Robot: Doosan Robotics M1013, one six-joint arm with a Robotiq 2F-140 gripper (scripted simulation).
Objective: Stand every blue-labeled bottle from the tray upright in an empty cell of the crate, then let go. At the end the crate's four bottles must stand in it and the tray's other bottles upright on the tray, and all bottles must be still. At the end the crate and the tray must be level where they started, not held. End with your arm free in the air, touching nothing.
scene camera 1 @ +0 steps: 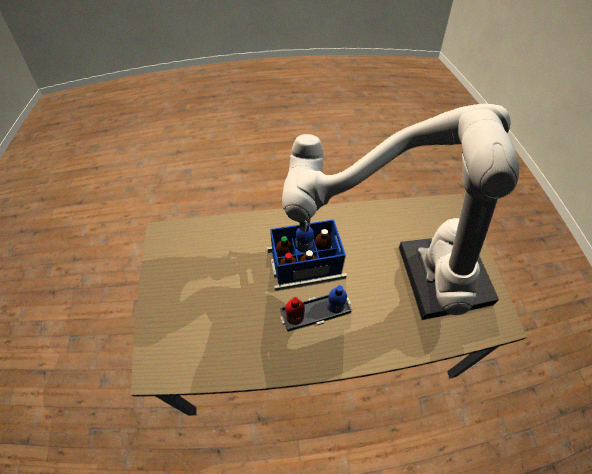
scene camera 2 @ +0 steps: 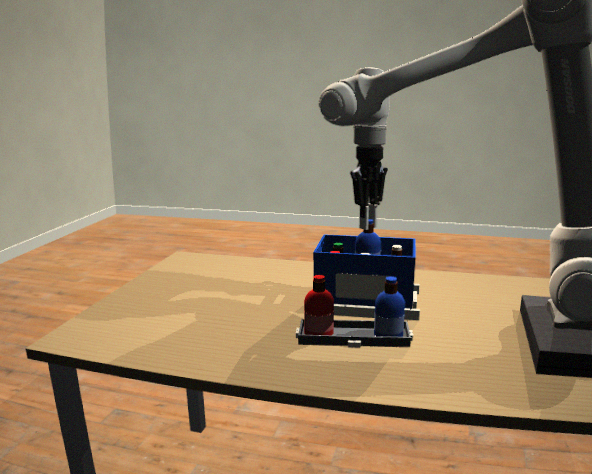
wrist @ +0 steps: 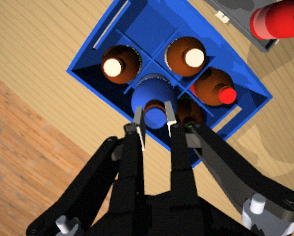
Note:
I see my gripper, a tray and a blue crate.
My gripper shows as well in the wrist view.

